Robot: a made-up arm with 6 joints. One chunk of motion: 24 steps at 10 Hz.
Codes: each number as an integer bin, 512 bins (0 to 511) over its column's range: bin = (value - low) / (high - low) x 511, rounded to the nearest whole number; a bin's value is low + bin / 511 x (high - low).
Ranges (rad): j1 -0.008..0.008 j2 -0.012..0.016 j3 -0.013..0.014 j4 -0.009..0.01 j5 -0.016..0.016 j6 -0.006..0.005
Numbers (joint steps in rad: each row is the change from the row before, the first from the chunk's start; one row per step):
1: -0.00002 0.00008 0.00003 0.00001 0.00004 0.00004
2: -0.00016 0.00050 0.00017 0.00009 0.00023 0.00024
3: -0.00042 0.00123 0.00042 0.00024 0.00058 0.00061
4: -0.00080 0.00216 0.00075 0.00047 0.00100 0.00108
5: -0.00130 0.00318 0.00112 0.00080 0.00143 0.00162
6: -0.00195 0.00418 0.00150 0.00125 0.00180 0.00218
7: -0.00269 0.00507 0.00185 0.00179 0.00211 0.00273
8: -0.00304 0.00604 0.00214 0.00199 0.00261 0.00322
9: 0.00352 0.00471 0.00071 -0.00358 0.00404 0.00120
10: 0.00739 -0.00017 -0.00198 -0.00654 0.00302 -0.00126
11: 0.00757 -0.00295 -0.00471 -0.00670 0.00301 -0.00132
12: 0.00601 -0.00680 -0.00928 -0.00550 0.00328 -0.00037
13: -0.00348 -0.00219 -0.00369 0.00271 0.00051 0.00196
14: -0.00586 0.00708 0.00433 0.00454 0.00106 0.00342
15: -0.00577 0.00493 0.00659 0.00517 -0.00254 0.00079
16: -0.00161 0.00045 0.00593 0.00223 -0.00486 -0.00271
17: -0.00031 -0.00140 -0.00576 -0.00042 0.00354 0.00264
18: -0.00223 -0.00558 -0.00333 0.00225 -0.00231 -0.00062
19: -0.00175 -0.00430 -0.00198 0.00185 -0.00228 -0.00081
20: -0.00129 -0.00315 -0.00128 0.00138 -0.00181 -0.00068
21: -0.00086 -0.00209 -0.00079 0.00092 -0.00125 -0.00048
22: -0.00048 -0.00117 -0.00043 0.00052 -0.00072 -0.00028
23: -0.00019 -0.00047 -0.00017 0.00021 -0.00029 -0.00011
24: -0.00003 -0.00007 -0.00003 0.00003 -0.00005 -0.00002
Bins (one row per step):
1: 255 220 247 242 256 281
2: 250 228 249 244 259 290
3: 242 241 254 249 265 307
4: 230 258 260 255 271 329
5: 214 277 267 264 278 354
6: 193 295 274 276 284 380
7: 170 312 281 290 289 406
8: 158 329 287 296 297 428
9: 368 305 259 146 320 334
10: 492 216 209 66 304 220
11: 497 165 157 62 304 217
12: 447 95 70 94 308 262
13: 144 179 176 315 264 370
14: 68 348 328 364 272 438
15: 71 309 371 381 215 315
16: 204 227 358 302 178 153
17: 246 193 137 231 312 401
18: 184 117 183 303 219 250
19: 200 141 209 292 219 241
20: 214 162 222 279 227 247
21: 228 181 231 267 236 256
22: 240 198 238 256 244 266
23: 249 210 243 248 251 274
24: 255 218 245 243 255 278

